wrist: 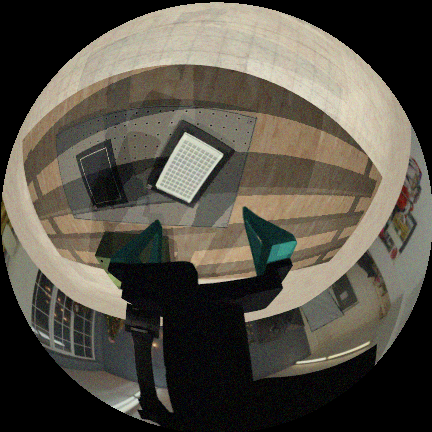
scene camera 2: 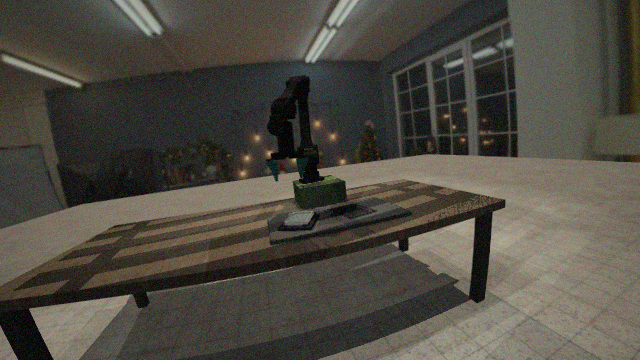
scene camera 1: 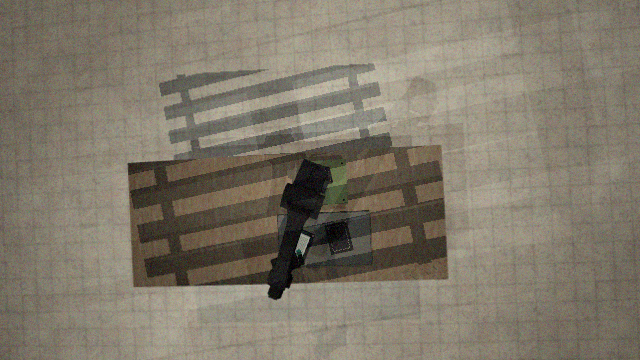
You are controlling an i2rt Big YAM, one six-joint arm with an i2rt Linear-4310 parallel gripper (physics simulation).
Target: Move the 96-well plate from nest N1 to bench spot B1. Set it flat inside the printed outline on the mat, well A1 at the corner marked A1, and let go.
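Seen in the pictures: gripper, fingertip midpoint: (wrist: pixel 199 216) (scene camera 2: pixel 289 179); arm's base, link origin: (scene camera 2: pixel 311 180).
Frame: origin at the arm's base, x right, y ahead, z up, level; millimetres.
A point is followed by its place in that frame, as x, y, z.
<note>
The white 96-well plate (scene camera 1: pixel 303 242) @(177, 329, -69) (scene camera 2: pixel 299 218) @(213, 356, -71) (wrist: pixel 188 168) @(211, 342, -69) sits in the dark nest (wrist: pixel 227 151) @(288, 368, -83) on the grey board; the arm hides part of it in the first scene view. The black mat (scene camera 1: pixel 339 239) @(-21, 363, -93) (scene camera 2: pixel 356 210) @(-28, 370, -93) (wrist: pixel 102 174) @(-3, 358, -93) with a thin printed outline lies on the same board, apart from the nest. The corner mark A1 is too small to read. My gripper (scene camera 2: pixel 288 172) @(227, 343, 76) (wrist: pixel 199 216) @(227, 343, 76) is open and empty, its teal fingers wide apart, high above the board. In the first scene view the arm mostly covers the gripper.
The grey perforated board (scene camera 1: pixel 362 217) @(-175, 272, -95) (scene camera 2: pixel 330 227) @(142, 461, -95) (wrist: pixel 245 127) @(325, 418, -95) bears both the nest and the mat. A green block (scene camera 1: pixel 340 195) @(-81, 117, -3) (scene camera 2: pixel 320 193) @(21, 142, -45) (wrist: pixel 107 247) @(-68, 158, -41) under the arm's base stands behind the board on the wooden table (scene camera 1: pixel 210 245) @(725, 236, -107) (scene camera 2: pixel 200 255) @(570, 386, -108) (wrist: pixel 280 135) @(415, 407, -108). Striped shadows cross the table.
</note>
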